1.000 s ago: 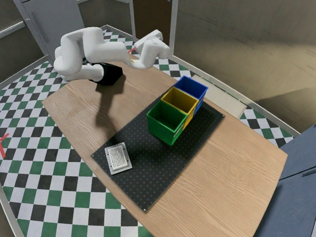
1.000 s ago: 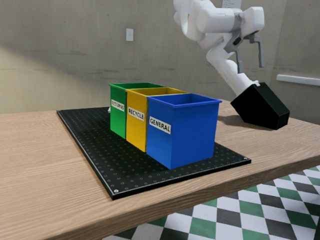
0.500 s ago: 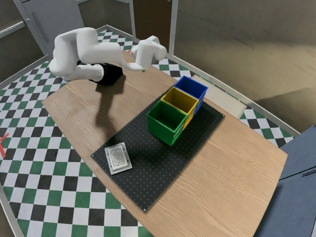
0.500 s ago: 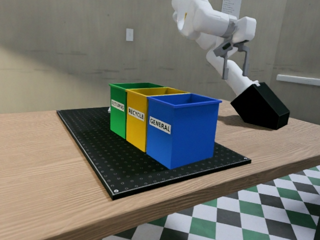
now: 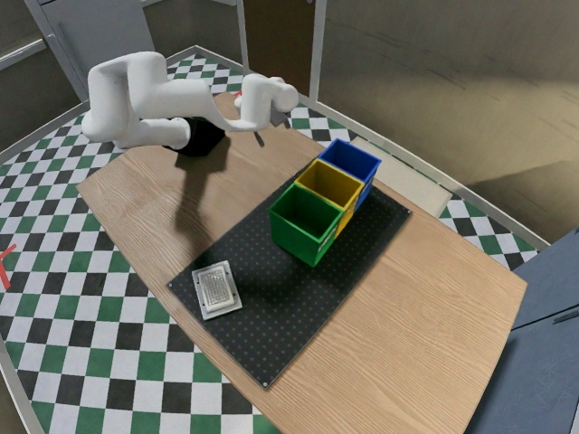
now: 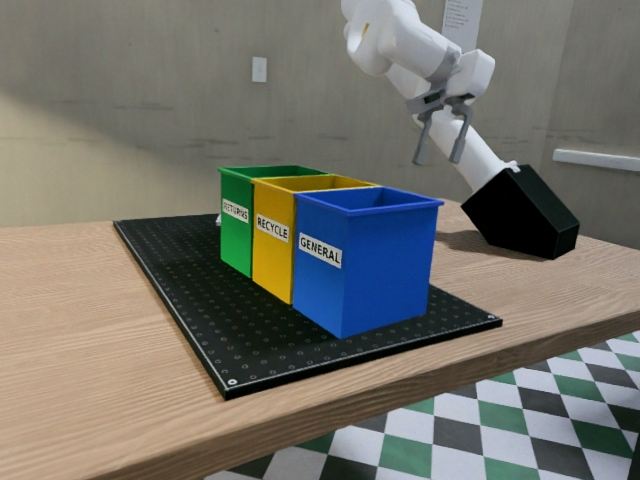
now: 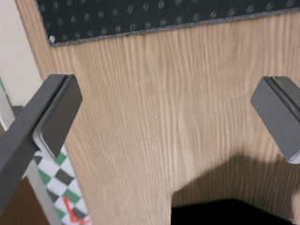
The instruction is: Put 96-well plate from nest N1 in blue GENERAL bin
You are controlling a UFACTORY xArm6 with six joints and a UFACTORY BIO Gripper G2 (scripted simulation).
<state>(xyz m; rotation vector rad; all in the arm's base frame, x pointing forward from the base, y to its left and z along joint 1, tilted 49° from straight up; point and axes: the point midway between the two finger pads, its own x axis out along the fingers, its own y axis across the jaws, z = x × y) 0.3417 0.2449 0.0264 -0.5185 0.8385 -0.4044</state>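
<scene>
Now: hand 160 mm short of the white 96-well plate, 470 mm to the left of it and 210 mm above it. Round my hand: green returns bin 260 mm ahead, 160 mm to the right, 140 mm below; then blue general bin 240 mm ahead, 100 mm to the left, 140 mm below; then yellow recycle bin 250 mm ahead, 30 mm to the right, 140 mm below.
</scene>
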